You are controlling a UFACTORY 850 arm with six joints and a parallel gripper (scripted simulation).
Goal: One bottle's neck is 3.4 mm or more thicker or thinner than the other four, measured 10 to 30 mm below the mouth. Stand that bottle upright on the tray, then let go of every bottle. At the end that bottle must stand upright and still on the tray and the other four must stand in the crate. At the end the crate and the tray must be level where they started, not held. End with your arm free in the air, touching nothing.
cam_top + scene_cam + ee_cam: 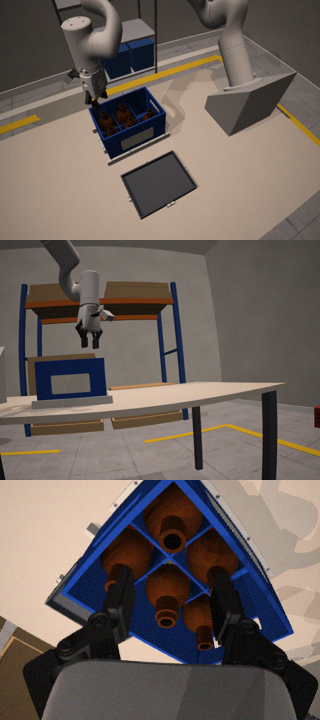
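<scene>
Right now my hand is 9 cm past the crate, 3 cm to the right of it and 16 cm above it. Also, from my hand: brown bottle: 10 cm behind, 8 cm to the left, 15 cm below; dark grey tray: 12 cm behind, 31 cm to the left, 23 cm below.
</scene>
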